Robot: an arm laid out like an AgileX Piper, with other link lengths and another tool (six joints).
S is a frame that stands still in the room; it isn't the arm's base.
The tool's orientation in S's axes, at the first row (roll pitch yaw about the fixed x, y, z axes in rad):
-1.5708 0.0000 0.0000
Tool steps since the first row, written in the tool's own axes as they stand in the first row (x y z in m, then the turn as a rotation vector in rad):
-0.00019 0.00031 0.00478 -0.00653 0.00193 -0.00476
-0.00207 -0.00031 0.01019 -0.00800 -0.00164 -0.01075
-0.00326 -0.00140 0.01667 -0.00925 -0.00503 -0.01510
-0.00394 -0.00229 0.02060 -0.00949 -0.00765 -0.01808
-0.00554 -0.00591 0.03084 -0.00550 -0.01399 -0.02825
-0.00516 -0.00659 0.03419 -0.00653 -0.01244 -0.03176
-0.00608 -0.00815 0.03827 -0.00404 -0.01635 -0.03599
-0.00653 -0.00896 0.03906 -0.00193 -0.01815 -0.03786
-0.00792 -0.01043 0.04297 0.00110 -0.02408 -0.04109
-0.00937 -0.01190 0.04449 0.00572 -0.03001 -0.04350
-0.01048 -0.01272 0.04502 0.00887 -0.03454 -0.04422
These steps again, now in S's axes. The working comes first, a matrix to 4 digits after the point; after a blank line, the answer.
The tool's axes in the first row as the columns of a matrix, in S's axes (used below as rounded here):
1.0000 0.0000 0.0000
0.0000 0.0000 1.0000
0.0000 -1.0000 0.0000

-0.00019 0.00478 -0.00031 -0.00653 -0.00476 -0.00193
-0.00207 0.01019 0.00031 -0.00800 -0.01075 0.00164
-0.00326 0.01667 0.00140 -0.00925 -0.01510 0.00503
-0.00394 0.02060 0.00229 -0.00949 -0.01808 0.00765
-0.00554 0.03084 0.00591 -0.00550 -0.02825 0.01399
-0.00516 0.03419 0.00659 -0.00653 -0.03176 0.01244
-0.00608 0.03827 0.00815 -0.00404 -0.03599 0.01635
-0.00653 0.03906 0.00896 -0.00193 -0.03786 0.01815
-0.00792 0.04297 0.01043 0.00110 -0.04109 0.02408
-0.00937 0.04449 0.01190 0.00572 -0.04350 0.03001
-0.01048 0.04502 0.01272 0.00887 -0.04422 0.03454

